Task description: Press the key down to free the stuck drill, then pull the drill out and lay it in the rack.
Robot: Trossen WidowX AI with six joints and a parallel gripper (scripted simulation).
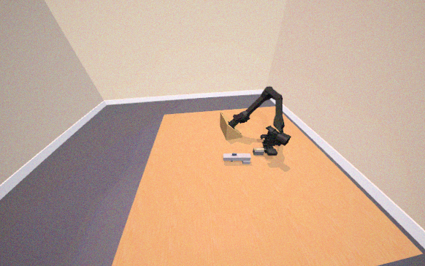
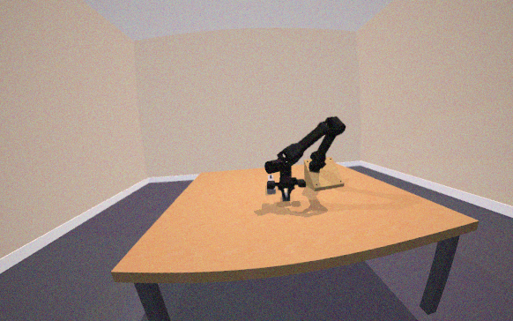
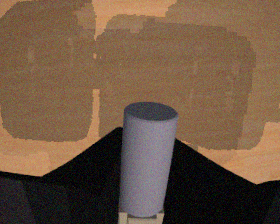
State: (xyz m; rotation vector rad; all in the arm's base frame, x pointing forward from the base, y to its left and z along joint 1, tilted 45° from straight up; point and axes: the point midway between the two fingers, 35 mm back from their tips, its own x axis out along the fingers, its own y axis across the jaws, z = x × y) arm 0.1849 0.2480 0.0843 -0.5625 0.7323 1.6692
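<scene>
Now: gripper tip 40 mm to the left of the drill and 30 mm below it. Also, from my gripper tip: blue key: 250 mm to the right, 70 mm ahead, 40 mm above; grey holder block: 220 mm to the right, 70 mm ahead, 30 mm above; dark grey rack: 50 mm to the right, 10 mm above.
</scene>
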